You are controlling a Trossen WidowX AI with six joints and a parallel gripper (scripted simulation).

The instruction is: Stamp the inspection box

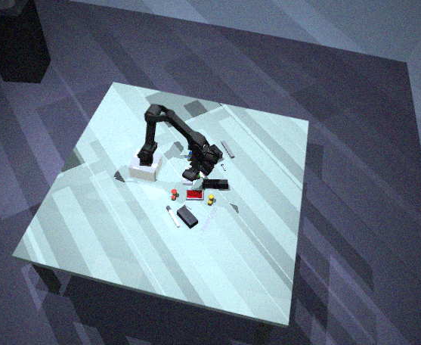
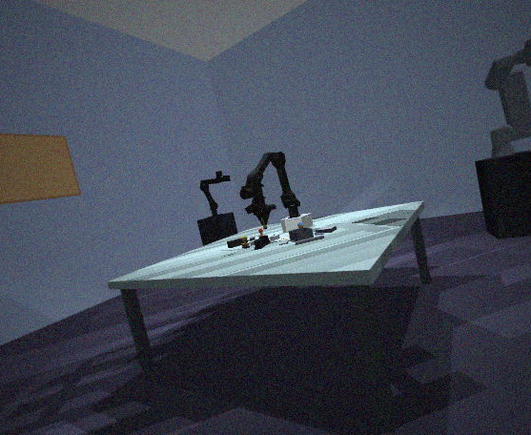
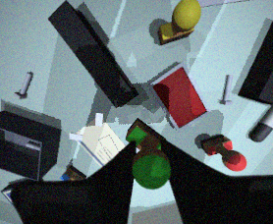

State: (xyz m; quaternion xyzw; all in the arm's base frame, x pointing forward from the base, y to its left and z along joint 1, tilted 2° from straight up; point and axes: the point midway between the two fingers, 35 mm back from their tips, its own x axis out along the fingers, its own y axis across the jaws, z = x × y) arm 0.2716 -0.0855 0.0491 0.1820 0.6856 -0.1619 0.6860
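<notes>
Right now the card is 10 cm to the left of my gripper tip, 9 cm below it and 1 cm behind it. The rest, counted from my gripper tip: green-knobbed stamp right at my gripper tip; red ink pad 9 cm below, 6 cm to the right; grey tile 8 cm below, 5 cm behind, 2 cm to the left.
</notes>
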